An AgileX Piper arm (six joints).
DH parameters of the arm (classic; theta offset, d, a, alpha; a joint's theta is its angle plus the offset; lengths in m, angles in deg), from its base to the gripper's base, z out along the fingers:
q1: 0 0.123 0 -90
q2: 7.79 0 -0.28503 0
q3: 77.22 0 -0.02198 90
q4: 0 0.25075 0 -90
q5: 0 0 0 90
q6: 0 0.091 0 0
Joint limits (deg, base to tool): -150..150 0..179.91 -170..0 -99.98..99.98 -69.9..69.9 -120..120
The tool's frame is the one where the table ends.
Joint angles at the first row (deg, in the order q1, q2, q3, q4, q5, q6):
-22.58, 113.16, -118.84, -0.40, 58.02, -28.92
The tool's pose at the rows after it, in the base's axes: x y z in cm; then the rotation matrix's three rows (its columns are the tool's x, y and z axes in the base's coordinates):
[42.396 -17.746 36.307], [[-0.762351 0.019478 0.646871], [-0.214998 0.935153 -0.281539], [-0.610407 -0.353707 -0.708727]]
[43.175 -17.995 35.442], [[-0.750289 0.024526 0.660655], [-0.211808 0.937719 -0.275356], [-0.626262 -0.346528 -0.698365]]
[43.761 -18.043 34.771], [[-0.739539 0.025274 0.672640], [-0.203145 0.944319 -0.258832], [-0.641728 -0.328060 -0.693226]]
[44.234 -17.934 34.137], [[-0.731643 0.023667 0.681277], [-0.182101 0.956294 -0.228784], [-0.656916 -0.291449 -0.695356]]
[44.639 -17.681 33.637], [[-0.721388 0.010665 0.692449], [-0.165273 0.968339 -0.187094], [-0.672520 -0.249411 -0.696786]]
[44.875 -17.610 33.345], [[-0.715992 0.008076 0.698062], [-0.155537 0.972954 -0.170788], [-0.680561 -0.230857 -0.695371]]
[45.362 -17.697 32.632], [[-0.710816 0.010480 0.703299], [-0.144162 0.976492 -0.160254], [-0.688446 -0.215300 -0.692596]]
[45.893 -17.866 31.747], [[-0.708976 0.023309 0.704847], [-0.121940 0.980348 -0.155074], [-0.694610 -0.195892 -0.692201]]
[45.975 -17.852 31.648], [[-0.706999 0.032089 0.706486], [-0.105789 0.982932 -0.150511], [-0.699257 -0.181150 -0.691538]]
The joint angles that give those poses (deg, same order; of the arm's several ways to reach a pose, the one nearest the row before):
-22.58, 114.39, -118.96, -0.81, 54.70, -28.96
-22.63, 115.77, -118.96, 0.00, 52.48, -28.96
-22.63, 116.78, -118.96, 1.46, 51.07, -29.09
-22.63, 117.64, -118.96, 3.78, 50.50, -29.16
-22.63, 118.32, -118.96, 7.00, 50.26, -30.08
-22.63, 118.73, -118.95, 8.34, 49.91, -30.33
-22.63, 119.74, -118.96, 9.37, 48.84, -30.38
-22.63, 120.98, -119.02, 9.96, 47.73, -29.60
-22.63, 121.15, -119.07, 10.36, 47.63, -28.92

